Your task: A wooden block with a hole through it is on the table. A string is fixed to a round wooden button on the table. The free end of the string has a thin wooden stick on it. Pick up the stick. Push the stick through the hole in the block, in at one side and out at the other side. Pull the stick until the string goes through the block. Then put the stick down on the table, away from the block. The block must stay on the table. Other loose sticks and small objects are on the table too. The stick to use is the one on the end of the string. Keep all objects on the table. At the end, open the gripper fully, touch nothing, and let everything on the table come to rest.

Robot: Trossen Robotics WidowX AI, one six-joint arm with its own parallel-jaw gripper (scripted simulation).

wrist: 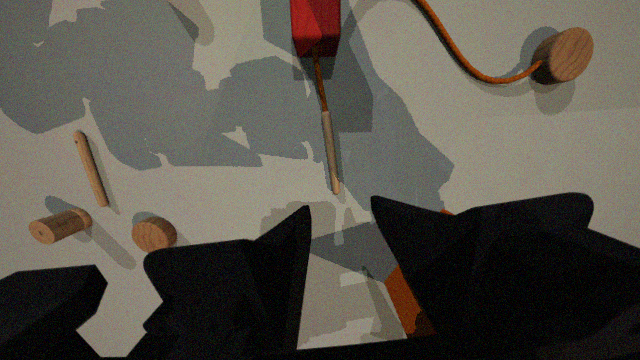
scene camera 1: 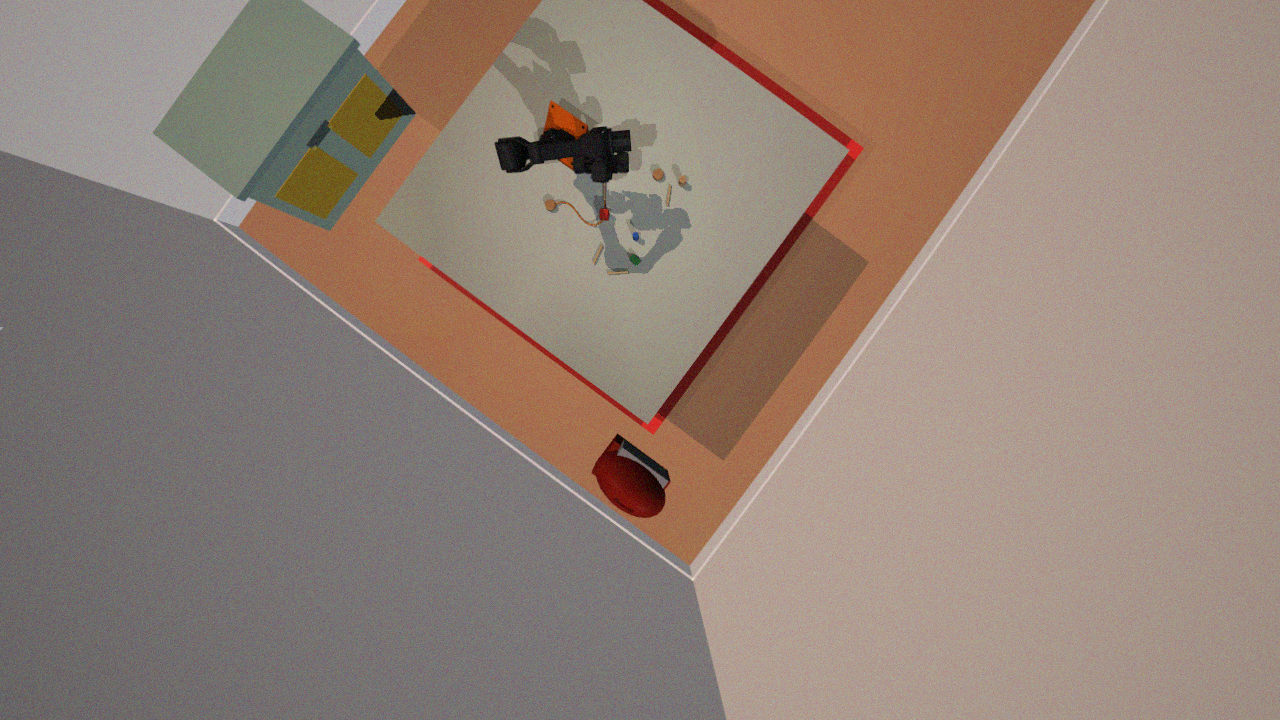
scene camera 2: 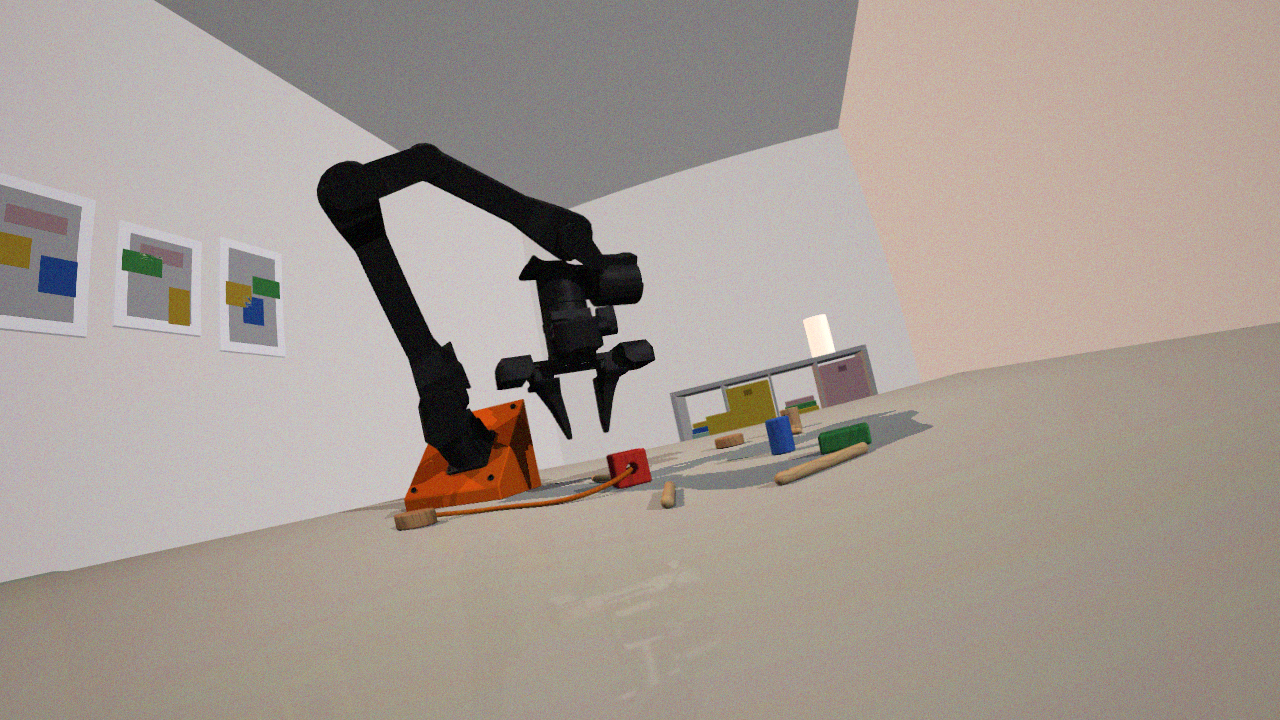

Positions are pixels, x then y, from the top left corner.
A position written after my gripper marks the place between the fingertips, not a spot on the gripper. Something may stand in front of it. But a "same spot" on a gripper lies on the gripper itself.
My gripper shows in the wrist view, in scene camera 1 [603,176] and in scene camera 2. The same spot on my gripper: [scene camera 2: 542,381] is [wrist: 556,194].
